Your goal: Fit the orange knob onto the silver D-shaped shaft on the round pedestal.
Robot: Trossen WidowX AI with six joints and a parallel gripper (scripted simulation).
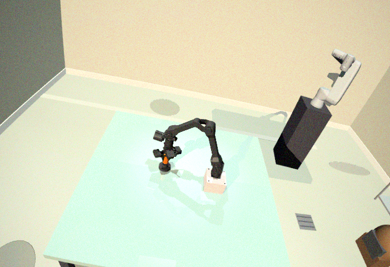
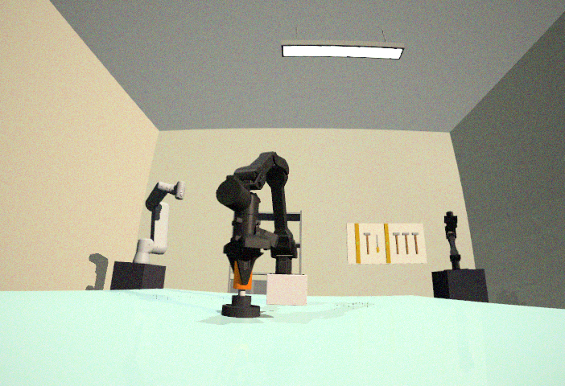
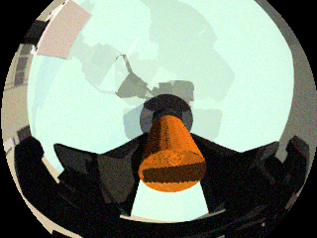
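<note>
My gripper tip is 30 mm below the orange knob. The rest, counted from my gripper tip: dark round pedestal (40 mm below).
</note>
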